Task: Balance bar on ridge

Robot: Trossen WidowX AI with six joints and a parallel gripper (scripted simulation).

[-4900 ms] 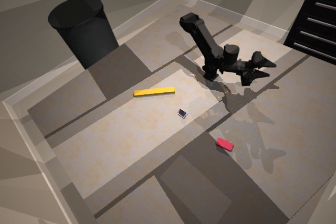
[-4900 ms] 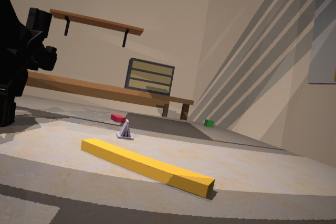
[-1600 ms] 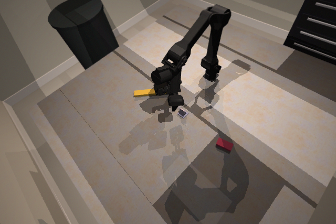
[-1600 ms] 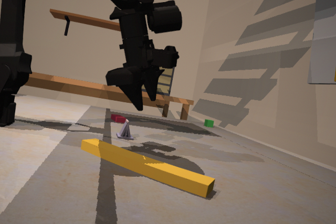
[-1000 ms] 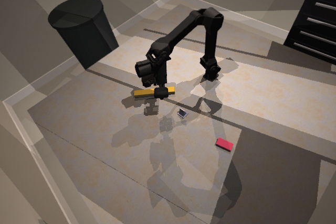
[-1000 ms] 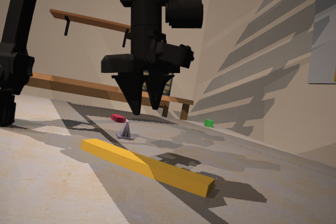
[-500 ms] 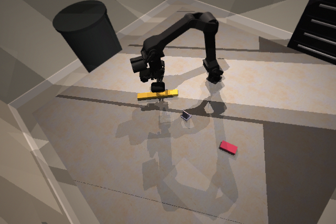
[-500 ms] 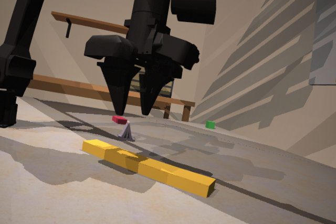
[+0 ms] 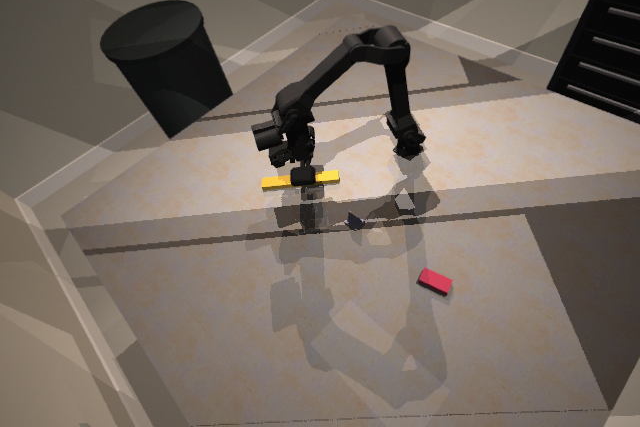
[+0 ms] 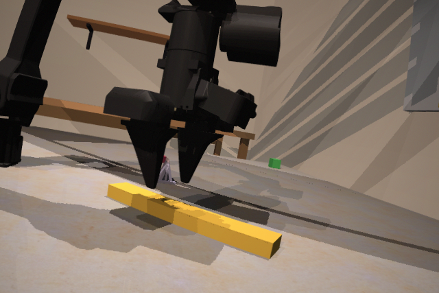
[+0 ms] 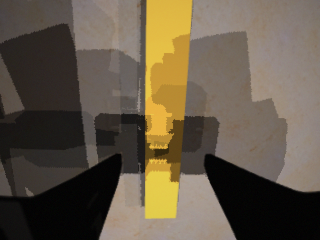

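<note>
Now: gripper tip 3 cm above the yellow bar, 2 cm to the left of it and 2 cm short of it. Round my gripper tip: flat red block 43 cm to the left, 3 cm below, 2 cm ahead; small green cube 64 cm to the left, 47 cm ahead, 2 cm below.
</note>
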